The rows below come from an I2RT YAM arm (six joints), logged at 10 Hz.
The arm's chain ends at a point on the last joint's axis. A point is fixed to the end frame.
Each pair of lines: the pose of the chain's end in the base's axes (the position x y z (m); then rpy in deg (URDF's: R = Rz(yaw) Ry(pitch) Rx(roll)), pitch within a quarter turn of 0, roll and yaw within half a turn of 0), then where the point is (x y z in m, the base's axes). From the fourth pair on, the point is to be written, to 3 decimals.
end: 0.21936 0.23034 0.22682 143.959 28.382 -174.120
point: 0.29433 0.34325 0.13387
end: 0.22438 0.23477 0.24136 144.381 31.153 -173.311
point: 0.30261 0.34838 0.15202
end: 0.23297 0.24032 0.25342 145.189 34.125 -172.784
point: 0.31565 0.35358 0.16772
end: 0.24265 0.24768 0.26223 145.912 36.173 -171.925
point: 0.328 0.361 0.179
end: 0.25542 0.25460 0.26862 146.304 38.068 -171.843
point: 0.343 0.368 0.188
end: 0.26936 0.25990 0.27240 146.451 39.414 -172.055
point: 0.360 0.373 0.194
